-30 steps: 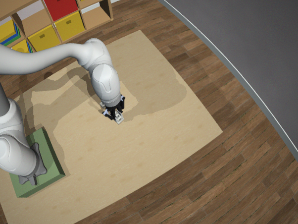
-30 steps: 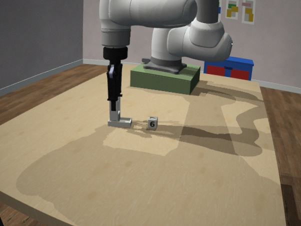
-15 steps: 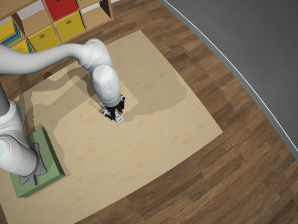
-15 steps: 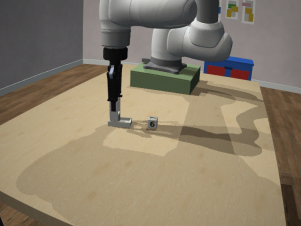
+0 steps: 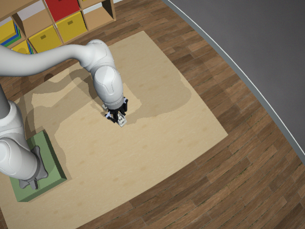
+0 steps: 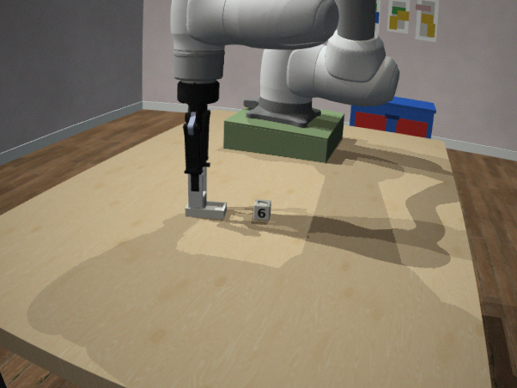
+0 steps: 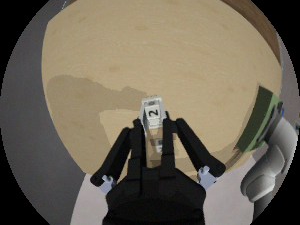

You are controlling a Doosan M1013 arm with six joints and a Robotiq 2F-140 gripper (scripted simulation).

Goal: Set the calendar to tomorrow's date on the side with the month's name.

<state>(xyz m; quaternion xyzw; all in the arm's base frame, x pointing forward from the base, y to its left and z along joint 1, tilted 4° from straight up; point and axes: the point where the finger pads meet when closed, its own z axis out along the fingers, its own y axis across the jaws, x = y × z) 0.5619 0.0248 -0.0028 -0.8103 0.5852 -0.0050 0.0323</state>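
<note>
The grey tray lies 4 cm below my hand, 2 cm to the left of it and 1 cm behind it.
</note>
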